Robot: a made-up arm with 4 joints. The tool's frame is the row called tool.
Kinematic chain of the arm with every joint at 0, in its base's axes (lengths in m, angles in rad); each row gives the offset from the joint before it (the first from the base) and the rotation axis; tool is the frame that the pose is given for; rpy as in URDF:
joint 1: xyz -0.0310 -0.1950 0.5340 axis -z
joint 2: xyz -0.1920 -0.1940 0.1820 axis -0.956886 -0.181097 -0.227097
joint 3: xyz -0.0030 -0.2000 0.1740 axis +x
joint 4: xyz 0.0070 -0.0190 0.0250 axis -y
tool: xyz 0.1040 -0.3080 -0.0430 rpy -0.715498 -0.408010 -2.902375
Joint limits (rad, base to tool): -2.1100..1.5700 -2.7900..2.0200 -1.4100..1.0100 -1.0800..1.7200
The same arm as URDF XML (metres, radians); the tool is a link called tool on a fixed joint. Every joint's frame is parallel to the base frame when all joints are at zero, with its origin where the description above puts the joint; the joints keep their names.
<robot name="arm">
<joint name="tool_fixed" type="fixed"><parent link="link4"/><child link="tool"/><origin xyz="0.104 -0.308 -0.043" rpy="-0.7155 -0.408 -2.9024"/></joint>
<joint name="joint 4" type="revolute"><parent link="link3"/><child link="link4"/><origin xyz="0.007 -0.019 0.025"/><axis xyz="0 -1 0"/><limit lower="-1.08" upper="1.72"/></joint>
<joint name="joint 3" type="revolute"><parent link="link2"/><child link="link3"/><origin xyz="-0.003 -0.2 0.174"/><axis xyz="1 0 0"/><limit lower="-1.41" upper="1.01"/></joint>
<joint name="joint 2" type="revolute"><parent link="link1"/><child link="link2"/><origin xyz="-0.192 -0.194 0.182"/><axis xyz="-0.956886 -0.181097 -0.227097"/><limit lower="-2.79" upper="2.02"/></joint>
<joint name="joint 1" type="revolute"><parent link="base_link"/><child link="link1"/><origin xyz="-0.031 -0.195 0.534"/><axis xyz="0 0 -1"/><limit lower="-2.11" upper="1.57"/></joint>
<link name="base_link"/>
<link name="link1"/>
<link name="link2"/>
<link name="link3"/>
<link name="link4"/>
<link name="tool"/>
</robot>

